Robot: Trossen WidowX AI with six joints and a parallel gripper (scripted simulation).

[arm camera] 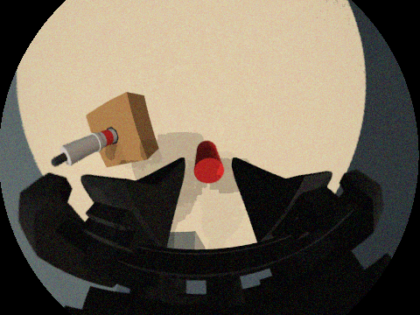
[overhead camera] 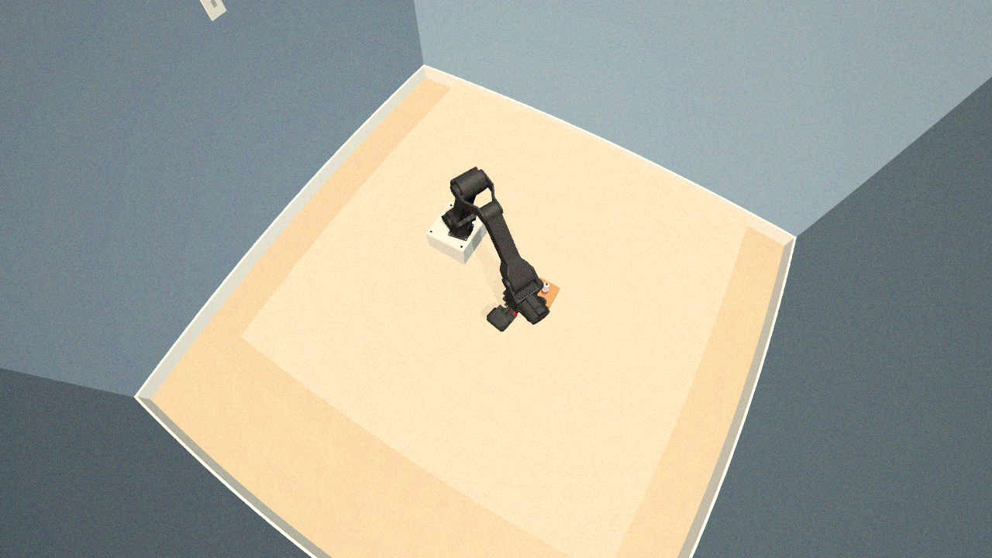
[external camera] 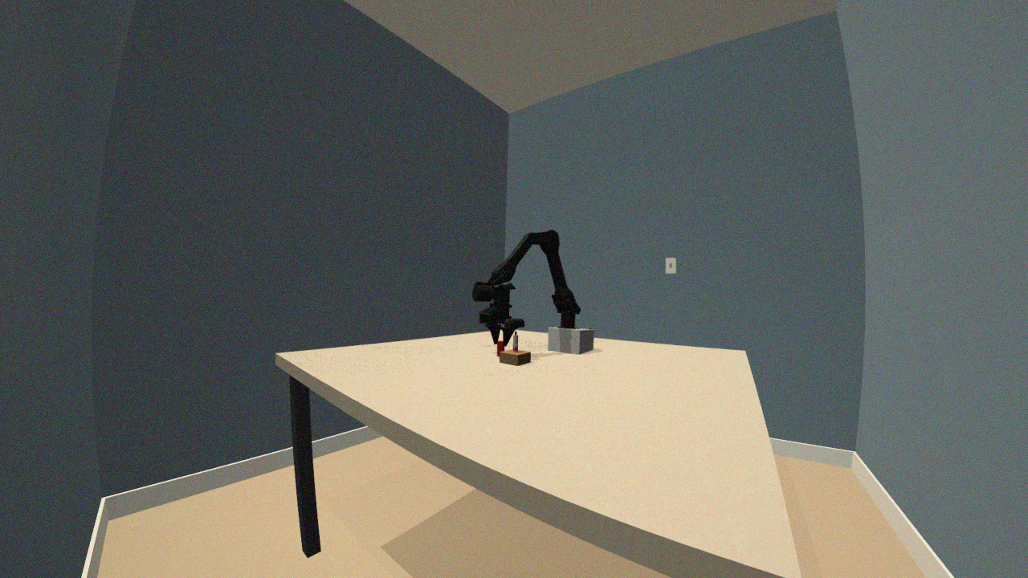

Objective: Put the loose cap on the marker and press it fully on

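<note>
Now: gripper tip 60 mm short of the brown holder block, 90 mm to the right of it and 20 mm above it.
</note>
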